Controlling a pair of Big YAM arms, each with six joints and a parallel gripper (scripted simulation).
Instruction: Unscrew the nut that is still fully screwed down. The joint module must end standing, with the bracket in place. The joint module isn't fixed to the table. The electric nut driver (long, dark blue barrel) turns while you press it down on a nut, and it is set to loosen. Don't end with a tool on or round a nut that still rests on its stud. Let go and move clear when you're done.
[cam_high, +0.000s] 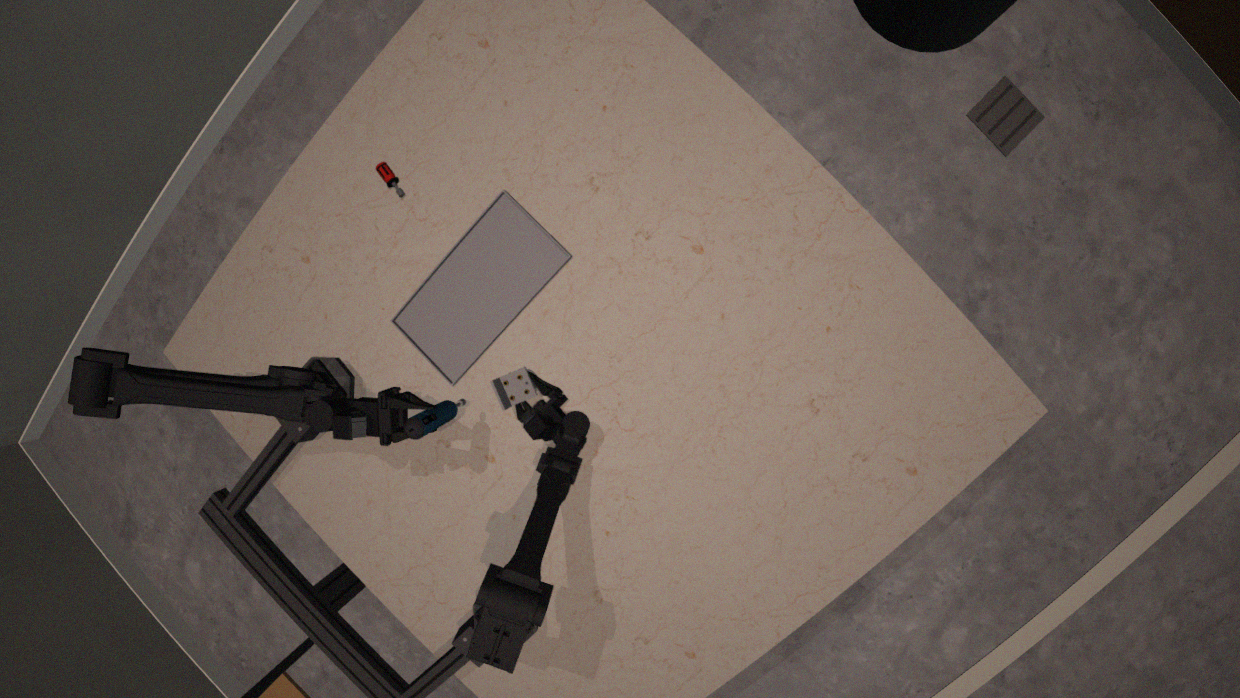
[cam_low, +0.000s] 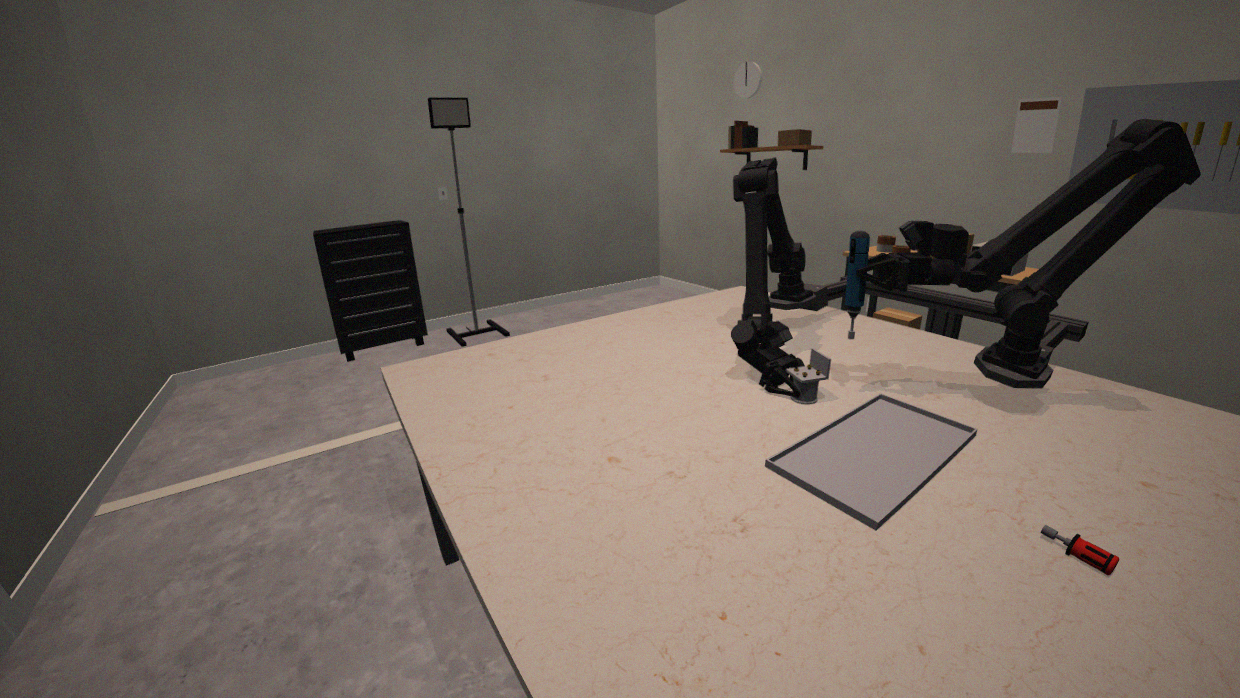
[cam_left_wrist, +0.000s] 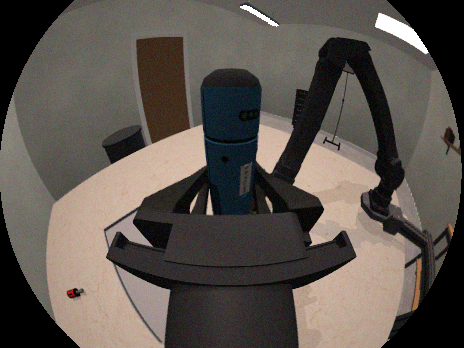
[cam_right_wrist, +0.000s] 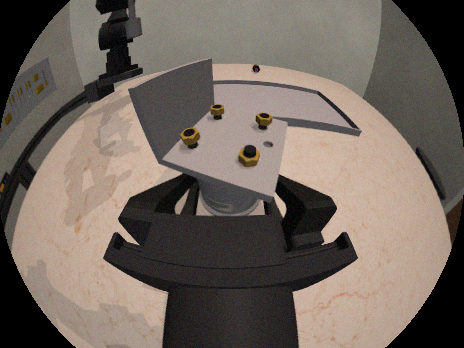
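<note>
My right hand is 1 cm below the joint module. From my right hand the other things lie so: flat grey tray: 5 cm ahead, 24 cm to the left, 2 cm below; then red-handled screwdriver: 5 cm ahead, 58 cm to the left, 1 cm below; then grey bracket: 5 cm above.
</note>
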